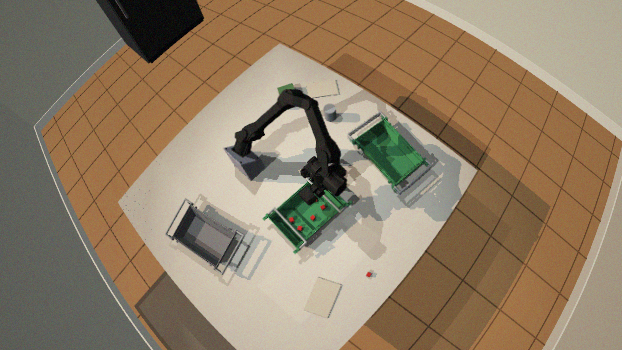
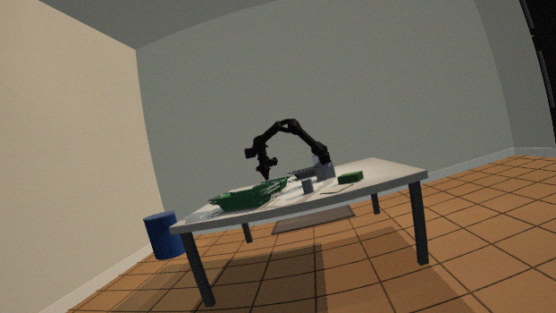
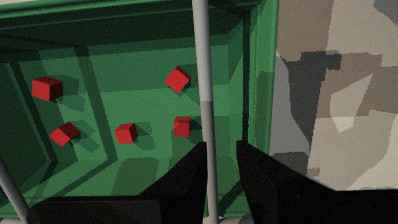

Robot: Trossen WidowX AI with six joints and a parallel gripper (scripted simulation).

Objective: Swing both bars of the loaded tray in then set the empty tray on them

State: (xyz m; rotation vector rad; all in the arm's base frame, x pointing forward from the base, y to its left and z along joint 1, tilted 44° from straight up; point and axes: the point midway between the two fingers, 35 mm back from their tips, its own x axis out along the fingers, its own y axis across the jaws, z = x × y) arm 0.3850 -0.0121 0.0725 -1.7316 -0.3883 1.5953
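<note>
Right now my gripper tip is 340 mm past the grey tray, 430 mm to the left of it and 40 mm above it. Round my gripper tip: green block: 440 mm behind, 340 mm to the left, 60 mm below; grey cylinder: 200 mm behind, 350 mm to the left, 50 mm below; red block: 320 mm ahead, 180 mm to the right, 80 mm below.
</note>
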